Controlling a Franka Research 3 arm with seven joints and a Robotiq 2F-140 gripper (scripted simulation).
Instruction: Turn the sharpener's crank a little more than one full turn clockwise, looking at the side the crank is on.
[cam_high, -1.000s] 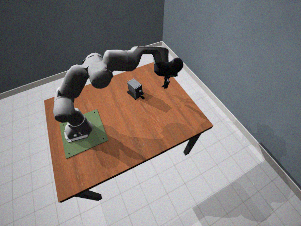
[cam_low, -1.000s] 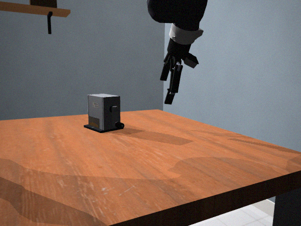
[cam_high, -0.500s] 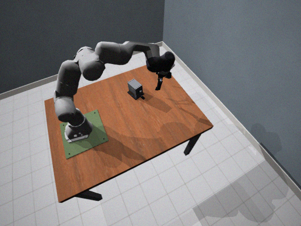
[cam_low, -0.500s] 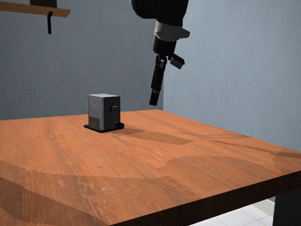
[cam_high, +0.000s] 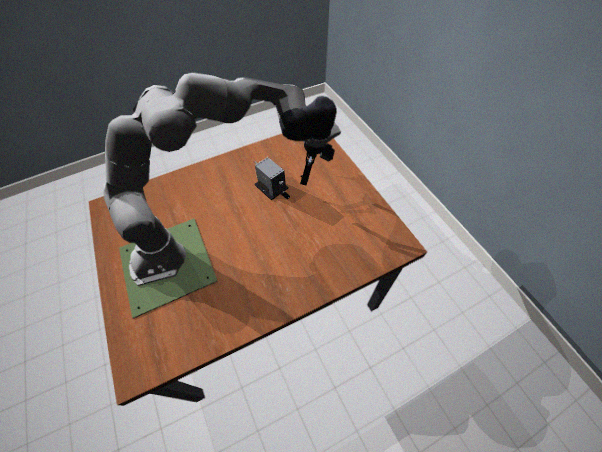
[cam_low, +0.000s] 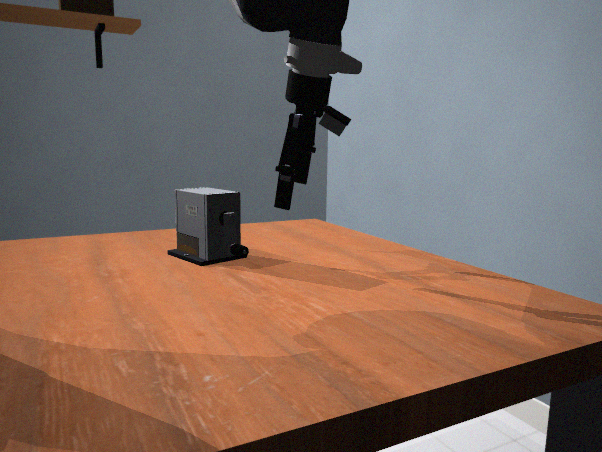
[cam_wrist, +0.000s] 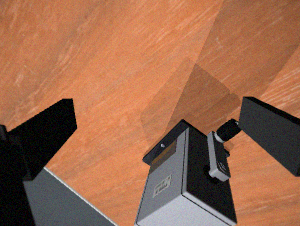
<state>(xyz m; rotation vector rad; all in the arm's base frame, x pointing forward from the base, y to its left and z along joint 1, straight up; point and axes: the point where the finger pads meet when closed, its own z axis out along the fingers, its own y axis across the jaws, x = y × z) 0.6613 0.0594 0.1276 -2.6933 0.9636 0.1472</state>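
Right now my hand is 120 mm past the crank, 90 mm above it and 10 mm to the left of it. From my hand the other things lie so: knob: 110 mm behind, 100 mm below, 10 mm to the right.
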